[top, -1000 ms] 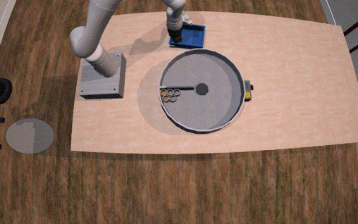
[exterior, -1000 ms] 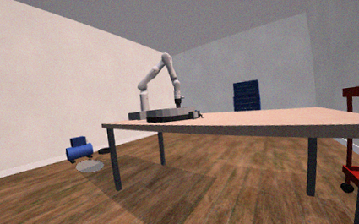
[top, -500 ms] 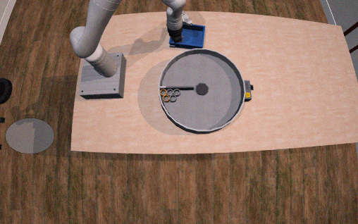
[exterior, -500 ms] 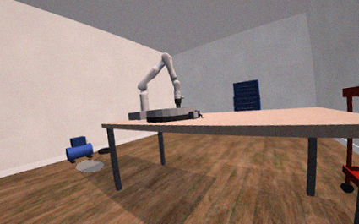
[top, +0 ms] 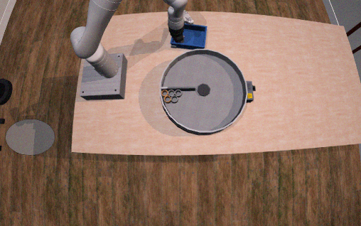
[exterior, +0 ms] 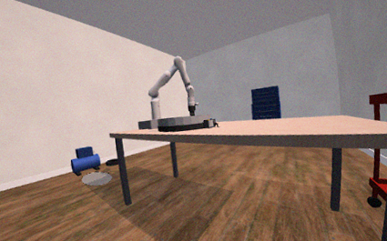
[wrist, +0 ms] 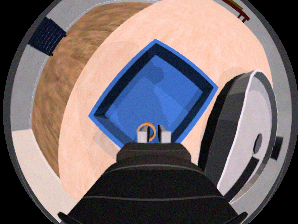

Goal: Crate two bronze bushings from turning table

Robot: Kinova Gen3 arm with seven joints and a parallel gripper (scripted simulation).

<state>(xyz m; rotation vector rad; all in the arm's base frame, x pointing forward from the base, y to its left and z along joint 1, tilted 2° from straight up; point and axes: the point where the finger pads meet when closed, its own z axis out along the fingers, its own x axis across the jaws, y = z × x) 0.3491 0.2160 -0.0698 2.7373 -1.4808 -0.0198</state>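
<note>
The blue crate lies 4 cm ahead of my hand, 3 cm to the left of it and 1 cm below it. The rest, counted from my hand: grey turning table: 12 cm ahead, 30 cm to the right, 2 cm above.
</note>
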